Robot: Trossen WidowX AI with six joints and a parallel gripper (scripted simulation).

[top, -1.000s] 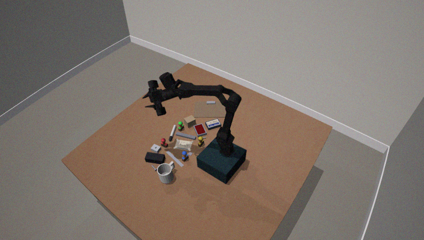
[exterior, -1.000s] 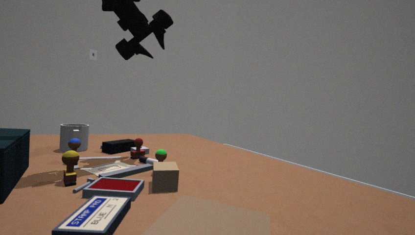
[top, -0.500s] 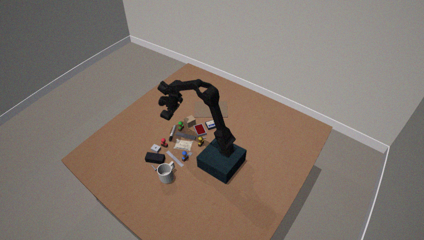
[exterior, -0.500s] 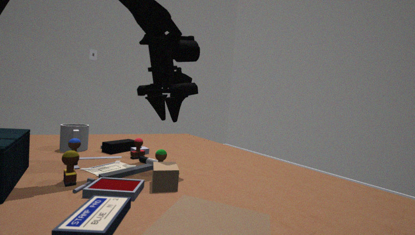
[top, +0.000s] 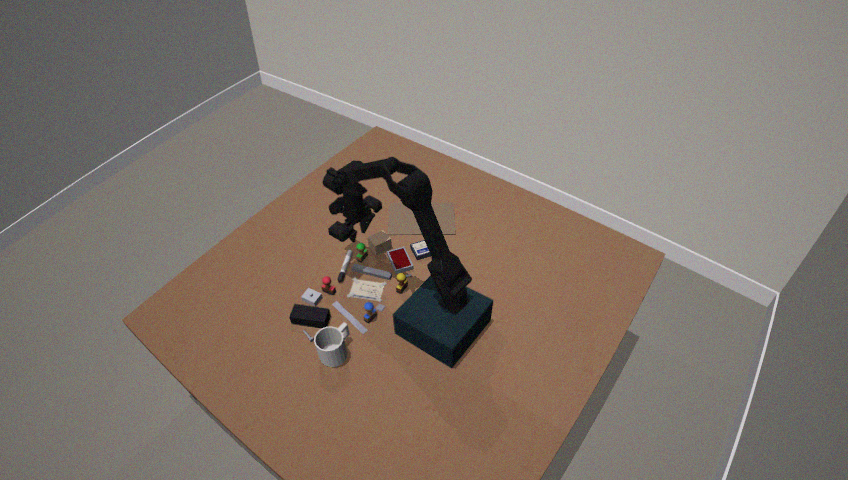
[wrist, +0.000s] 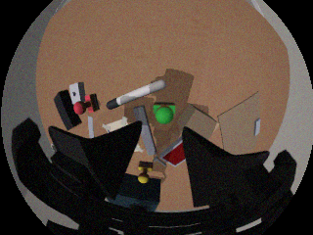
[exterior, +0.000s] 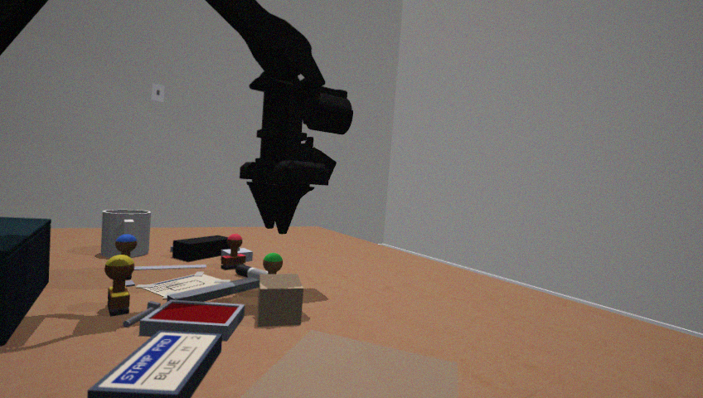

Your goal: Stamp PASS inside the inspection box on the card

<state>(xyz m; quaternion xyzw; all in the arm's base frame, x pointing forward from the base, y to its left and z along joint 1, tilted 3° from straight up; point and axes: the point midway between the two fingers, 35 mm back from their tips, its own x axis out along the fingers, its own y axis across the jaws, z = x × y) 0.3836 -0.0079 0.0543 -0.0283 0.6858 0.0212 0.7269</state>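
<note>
My gripper tip is 8 cm above the green-knobbed stamp. Also, from my gripper tip: tan block 2 cm behind, 7 cm to the right, 7 cm below; marker 8 cm to the left, 9 cm below; grey bar 7 cm behind, 2 cm to the left, 9 cm below.
</note>
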